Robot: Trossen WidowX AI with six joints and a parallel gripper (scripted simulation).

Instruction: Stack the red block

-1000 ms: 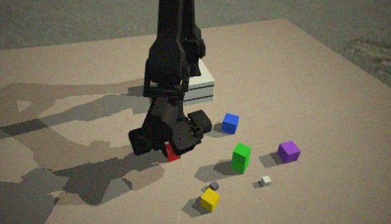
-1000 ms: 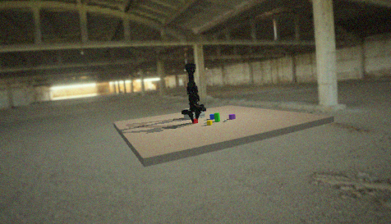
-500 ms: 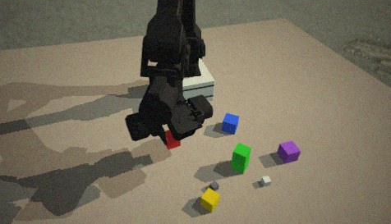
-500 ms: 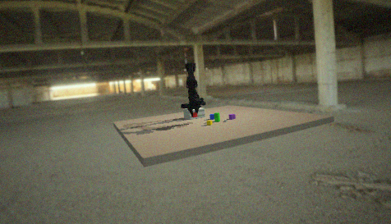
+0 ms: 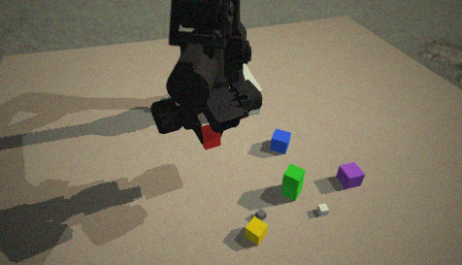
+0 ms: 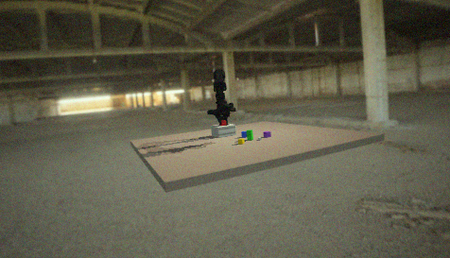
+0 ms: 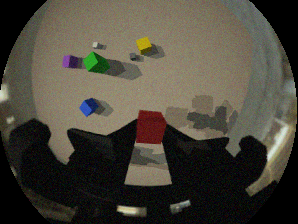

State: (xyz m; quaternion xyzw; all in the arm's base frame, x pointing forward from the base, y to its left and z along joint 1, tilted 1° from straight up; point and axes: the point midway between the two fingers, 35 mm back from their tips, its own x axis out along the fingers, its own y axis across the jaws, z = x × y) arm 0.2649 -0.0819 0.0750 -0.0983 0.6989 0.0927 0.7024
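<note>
Now: gripper tip 11 cm short of the small white cube, 20 cm to the right of it and 11 cm above it. The rest, counted from my gripper tip: red block: 1 cm above; then small grey piece: 10 cm ahead, 8 cm to the left, 11 cm below; then yellow block: 14 cm ahead, 7 cm to the left, 10 cm below.
</note>
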